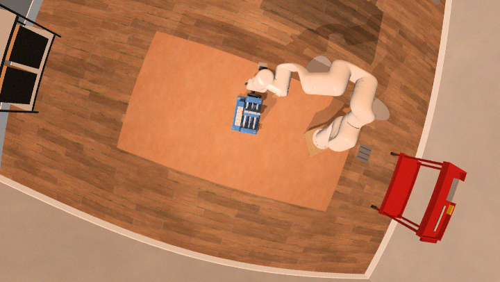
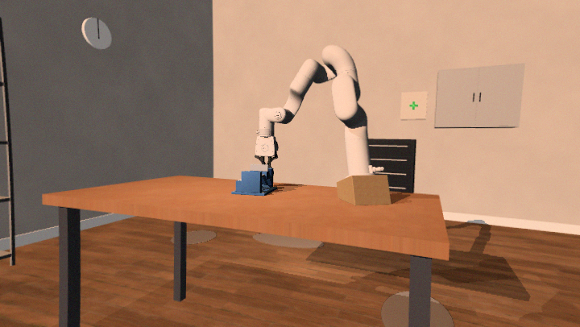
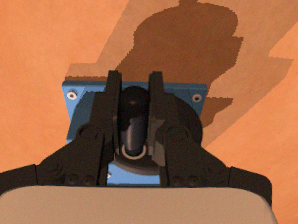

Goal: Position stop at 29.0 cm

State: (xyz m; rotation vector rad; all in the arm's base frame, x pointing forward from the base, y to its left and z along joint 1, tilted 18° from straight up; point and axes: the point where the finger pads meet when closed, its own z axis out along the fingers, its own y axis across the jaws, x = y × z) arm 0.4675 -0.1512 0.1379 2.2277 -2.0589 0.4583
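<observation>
My hand is 10 mm past the stop block, 140 mm to the right of it and 10 mm above it. From my hand the other things lie so: black crank handle: 10 mm to the left; black handwheel: 20 mm to the left, 10 mm below.
</observation>
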